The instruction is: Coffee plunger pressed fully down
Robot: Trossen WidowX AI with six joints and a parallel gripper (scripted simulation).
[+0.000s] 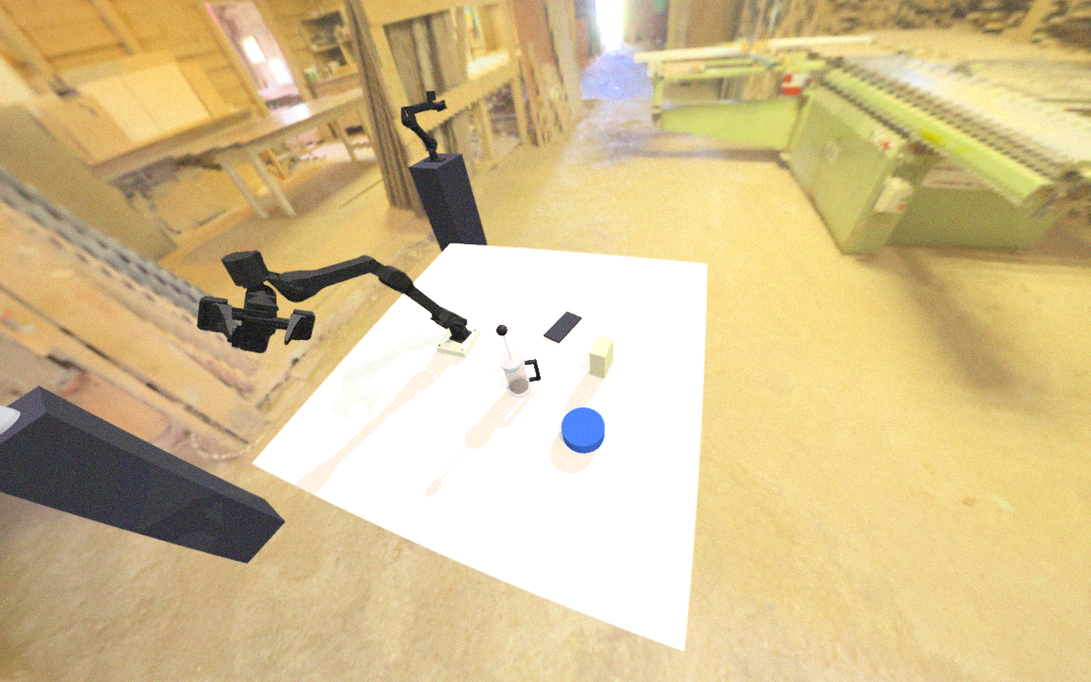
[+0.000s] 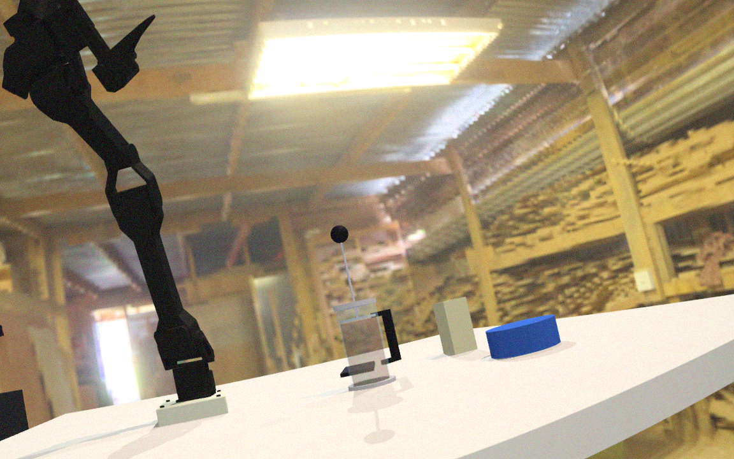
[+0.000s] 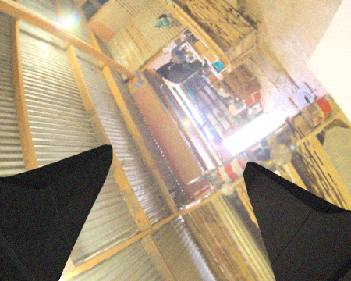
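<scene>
Right now my gripper tip is 400 mm to the right of the glass coffee press, 400 mm above it and 220 mm short of it. Also, from my gripper tip: cream block (570 mm to the left, 470 mm below, 420 mm ahead); dark flat slab (690 mm to the left, 520 mm below, 210 mm ahead).
</scene>
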